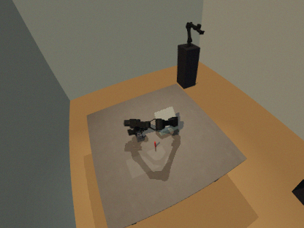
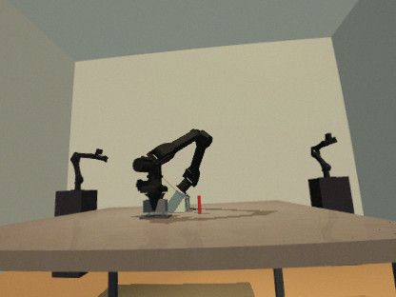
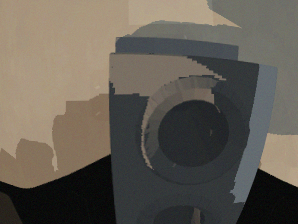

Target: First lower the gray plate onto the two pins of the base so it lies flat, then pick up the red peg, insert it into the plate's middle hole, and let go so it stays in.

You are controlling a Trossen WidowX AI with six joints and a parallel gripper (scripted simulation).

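The red peg lies 180 mm to the left of my gripper tip, 100 mm behind it and 10 mm above it. Round my gripper tip: gray plate 30 mm above.
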